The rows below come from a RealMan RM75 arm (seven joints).
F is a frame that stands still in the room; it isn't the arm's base.
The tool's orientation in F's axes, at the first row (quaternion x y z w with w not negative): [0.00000, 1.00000, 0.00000, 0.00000]
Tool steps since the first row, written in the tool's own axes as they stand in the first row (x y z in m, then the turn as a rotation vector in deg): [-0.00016, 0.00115, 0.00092, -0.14, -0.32, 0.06]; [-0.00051, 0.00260, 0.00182, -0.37, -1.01, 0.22]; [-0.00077, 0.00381, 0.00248, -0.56, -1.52, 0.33]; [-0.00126, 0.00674, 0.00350, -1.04, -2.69, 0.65]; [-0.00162, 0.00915, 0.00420, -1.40, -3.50, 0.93]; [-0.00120, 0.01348, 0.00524, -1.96, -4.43, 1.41]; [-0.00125, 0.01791, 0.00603, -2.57, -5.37, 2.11]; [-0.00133, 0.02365, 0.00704, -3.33, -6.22, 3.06]
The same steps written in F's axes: [0.00016, 0.00115, -0.00092, 0.14, -0.32, -0.06]; [0.00051, 0.00260, -0.00182, 0.37, -1.01, -0.22]; [0.00077, 0.00381, -0.00248, 0.56, -1.52, -0.33]; [0.00126, 0.00674, -0.00350, 1.04, -2.69, -0.65]; [0.00162, 0.00915, -0.00420, 1.40, -3.50, -0.93]; [0.00120, 0.01348, -0.00524, 1.96, -4.43, -1.41]; [0.00125, 0.01791, -0.00603, 2.57, -5.37, -2.11]; [0.00133, 0.02365, -0.00704, 3.33, -6.22, -3.06]
